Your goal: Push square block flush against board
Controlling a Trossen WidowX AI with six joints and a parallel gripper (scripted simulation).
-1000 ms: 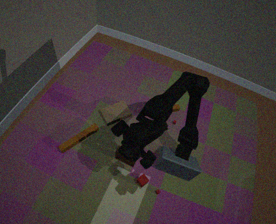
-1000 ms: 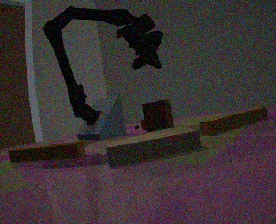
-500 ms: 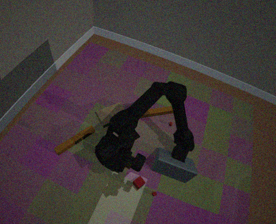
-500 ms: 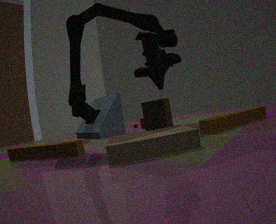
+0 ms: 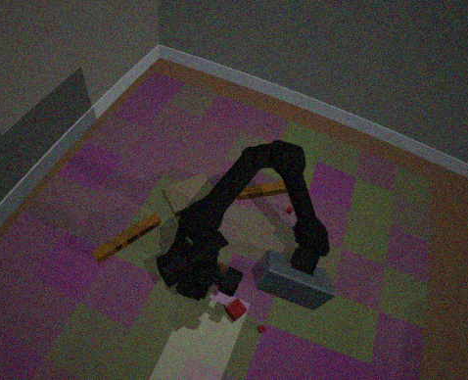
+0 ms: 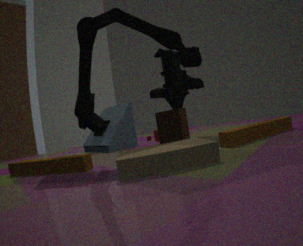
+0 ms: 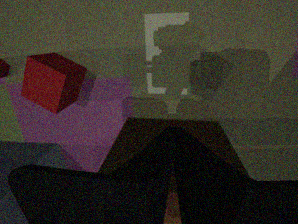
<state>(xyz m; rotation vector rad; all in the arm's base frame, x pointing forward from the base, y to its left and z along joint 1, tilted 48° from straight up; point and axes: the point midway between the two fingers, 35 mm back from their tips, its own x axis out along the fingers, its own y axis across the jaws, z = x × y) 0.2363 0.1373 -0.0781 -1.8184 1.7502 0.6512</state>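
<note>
My gripper tip is 4 cm to the left of the brown square block and 3 cm above it. Also, from my gripper tip: red cube: 11 cm behind, 6 cm below, 2 cm to the left; then tan flat board: 26 cm to the right, 17 cm ahead, 6 cm below.
</note>
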